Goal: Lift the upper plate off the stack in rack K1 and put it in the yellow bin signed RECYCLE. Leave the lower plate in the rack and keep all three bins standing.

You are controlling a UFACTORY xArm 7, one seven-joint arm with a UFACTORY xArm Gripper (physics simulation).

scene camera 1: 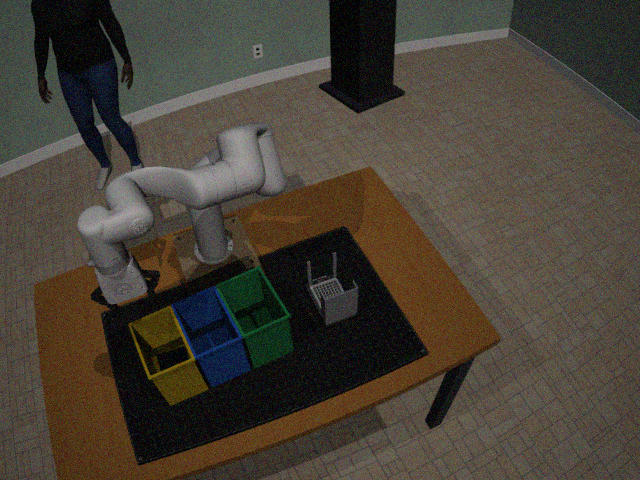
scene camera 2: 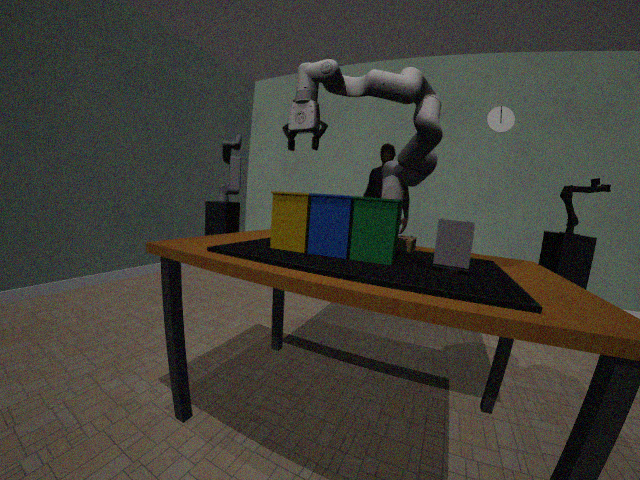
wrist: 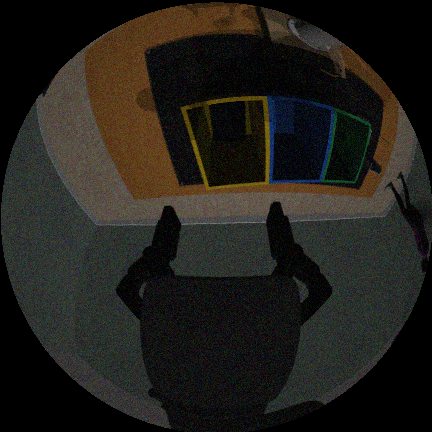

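Pixels of known places: gripper, fingertip midpoint: (scene camera 1: 135, 306) (scene camera 2: 302, 149) (wrist: 221, 212); arm's base at its link origin: (scene camera 1: 213, 249).
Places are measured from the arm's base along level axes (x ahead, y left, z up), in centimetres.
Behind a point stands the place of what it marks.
Note:
My gripper (scene camera 1: 131, 301) {x 28.8, y -31.0, z 28.6 cm} (scene camera 2: 303, 148) {x 28.8, y -31.0, z 28.6 cm} (wrist: 221, 212) {x 28.8, y -31.0, z 28.6 cm} is open and empty, high above the bins, near the yellow one. The yellow bin (scene camera 1: 180, 384) {x 38.4, y -31.0, z 4.5 cm} (scene camera 2: 289, 222) {x 38.4, y -30.4, z 4.5 cm} (wrist: 237, 185) {x 38.6, y -30.7, z 13.8 cm} stands upright; no RECYCLE sign is readable. A dark plate (scene camera 1: 173, 356) {x 25.2, y -28.4, z -2.7 cm} (wrist: 228, 120) {x 29.4, y -29.7, z -2.8 cm} lies inside it, low down; its exact tilt is too dark to tell. The rack (scene camera 1: 341, 307) {x 42.5, y 16.9, z 3.5 cm} (scene camera 2: 453, 243) {x 42.5, y 16.8, z 3.6 cm} stands upright on the right, holding a pale gridded plate (scene camera 1: 326, 288) {x 32.4, y 19.3, z -0.9 cm}. The blue bin (scene camera 1: 224, 366) {x 39.7, y -18.3, z 3.7 cm} (scene camera 2: 329, 226) {x 39.8, y -17.6, z 4.5 cm} (wrist: 285, 117) {x 31.2, y -13.6, z -4.0 cm} and green bin (scene camera 1: 271, 343) {x 41.4, y -4.6, z 4.6 cm} (scene camera 2: 373, 230) {x 41.3, y -4.9, z 4.7 cm} (wrist: 350, 145) {x 34.2, y 1.7, z 8.3 cm} also stand upright.
The three bins stand side by side on the black mat (scene camera 1: 310, 372) {x 50.3, y 0.7, z -4.3 cm} (scene camera 2: 496, 289) {x 55.7, y 24.6, z -4.3 cm}. The mat lies on the wooden table (scene camera 1: 439, 289) {x 51.0, y 47.9, z -5.6 cm} (scene camera 2: 206, 266) {x 55.5, y -48.0, z -8.1 cm} (wrist: 110, 110) {x 8.9, y -62.4, z -5.6 cm}. The arm's base (scene camera 1: 211, 248) {x 4.1, y -1.8, z 5.4 cm} stands behind the bins. A person (scene camera 1: 85, 62) stands beyond the table.

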